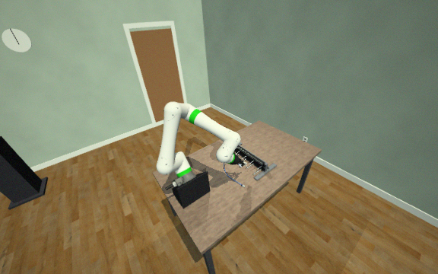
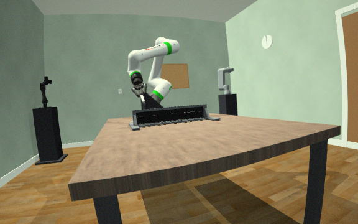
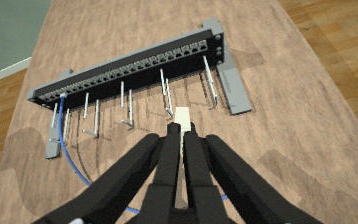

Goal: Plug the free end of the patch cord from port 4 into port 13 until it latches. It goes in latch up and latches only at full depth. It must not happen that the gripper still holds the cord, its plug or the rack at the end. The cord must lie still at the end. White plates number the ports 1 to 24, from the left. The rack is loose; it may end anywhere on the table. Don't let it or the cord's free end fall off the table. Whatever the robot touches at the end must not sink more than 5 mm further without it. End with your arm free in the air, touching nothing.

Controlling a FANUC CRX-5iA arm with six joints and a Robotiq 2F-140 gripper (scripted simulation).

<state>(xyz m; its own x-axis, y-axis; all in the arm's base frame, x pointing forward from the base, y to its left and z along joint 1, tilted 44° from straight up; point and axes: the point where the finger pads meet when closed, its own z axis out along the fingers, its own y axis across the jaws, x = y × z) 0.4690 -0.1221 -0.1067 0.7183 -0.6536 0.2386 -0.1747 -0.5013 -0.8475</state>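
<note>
The free end of patch cord lies 8 cm behind my hand, 8 cm to the right of it and 16 cm below it.
</note>
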